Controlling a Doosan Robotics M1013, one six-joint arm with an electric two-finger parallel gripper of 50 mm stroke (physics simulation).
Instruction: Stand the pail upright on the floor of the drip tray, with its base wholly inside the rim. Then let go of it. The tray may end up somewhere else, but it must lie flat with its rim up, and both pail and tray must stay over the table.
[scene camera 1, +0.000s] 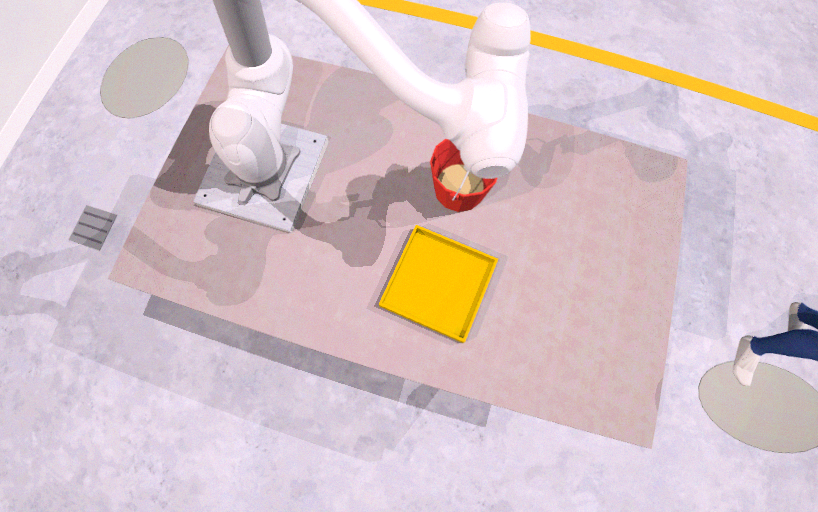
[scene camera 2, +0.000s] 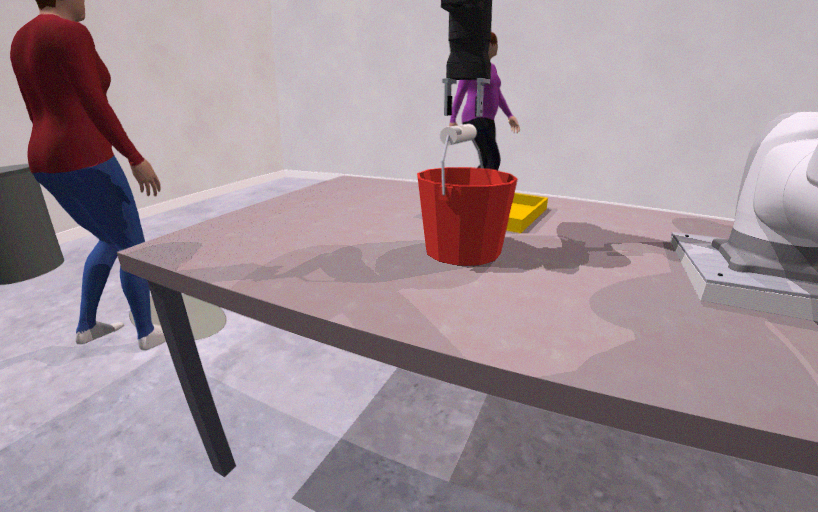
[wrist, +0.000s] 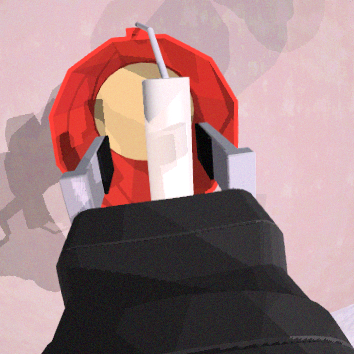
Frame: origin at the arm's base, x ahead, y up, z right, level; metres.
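Where they show: gripper, fingertip midpoint: (scene camera 2: 463, 115) (wrist: 153, 146); arm's base, link origin: (scene camera 1: 262, 166) (scene camera 2: 768, 263).
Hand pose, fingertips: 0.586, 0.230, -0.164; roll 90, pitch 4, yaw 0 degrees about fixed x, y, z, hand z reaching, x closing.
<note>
Each offset is from my fingertips to the top centre of the thing, as dx, dy, dz. Level surfaces: height alone.
A red pail (scene camera 1: 460, 202) (scene camera 2: 466, 220) (wrist: 212, 82) stands upright on the table beside the tray, with tan contents inside. Its wire handle stands up and carries a white grip @(+0.012, -0.018, +0.014) (scene camera 2: 458, 133) (wrist: 169, 135). The yellow drip tray @(+0.033, -0.231, +0.316) (scene camera 1: 438, 283) (scene camera 2: 528, 211) lies flat on the table, rim up and empty. My gripper (scene camera 2: 464, 113) (wrist: 153, 146) is open and points down, its fingertips a little above the white grip in the scene camera 2 view. In the wrist view the grip shows between the two fingers' lines. In the scene camera 1 view the arm hides the gripper.
The table @(dy -0.265) (scene camera 1: 573, 301) (scene camera 2: 338, 301) bears the arm's base plate (scene camera 1: 301, 175) (scene camera 2: 703, 289) at one side. One person in red (scene camera 2: 66, 90) stands beyond a table corner, and another in purple (scene camera 2: 496, 99) stands behind the gripper in the scene camera 2 view.
</note>
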